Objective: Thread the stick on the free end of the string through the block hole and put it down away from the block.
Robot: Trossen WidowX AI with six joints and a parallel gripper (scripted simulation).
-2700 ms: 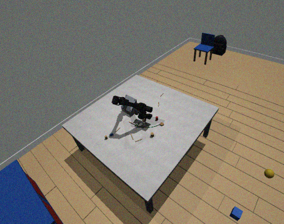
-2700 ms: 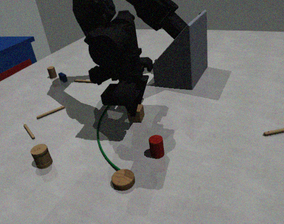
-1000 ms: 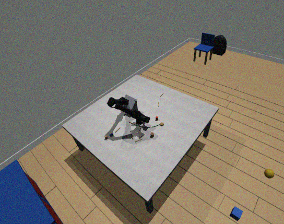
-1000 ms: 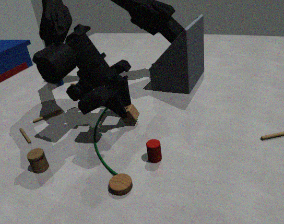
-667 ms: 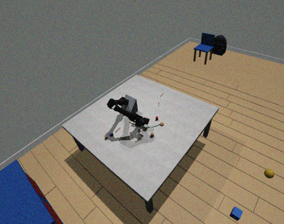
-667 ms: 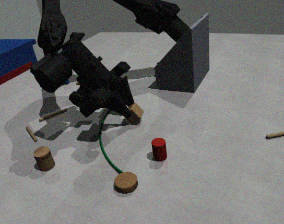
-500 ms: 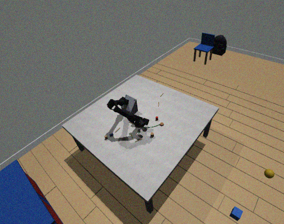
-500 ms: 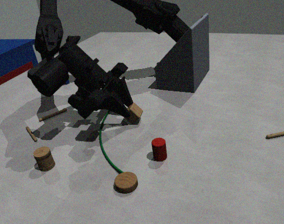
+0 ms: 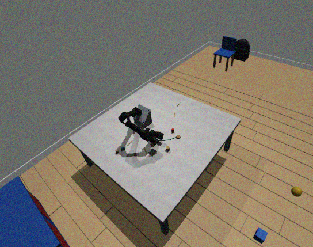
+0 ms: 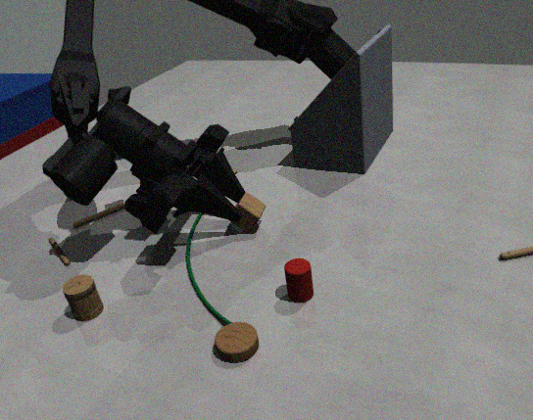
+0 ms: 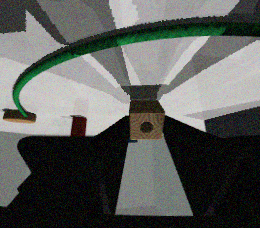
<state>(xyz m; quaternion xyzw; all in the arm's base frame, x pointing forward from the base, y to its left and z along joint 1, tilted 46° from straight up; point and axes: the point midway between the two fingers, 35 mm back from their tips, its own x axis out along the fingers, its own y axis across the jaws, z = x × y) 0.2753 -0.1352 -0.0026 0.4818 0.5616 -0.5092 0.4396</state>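
Now: the wooden block right at my gripper tip. The rest, counted from my gripper tip: red cylinder (110 mm ahead, 110 mm to the left); blue piece (170 mm behind, 330 mm to the right, 10 mm below); round wooden button (190 mm ahead, 70 mm to the left, 20 mm below).
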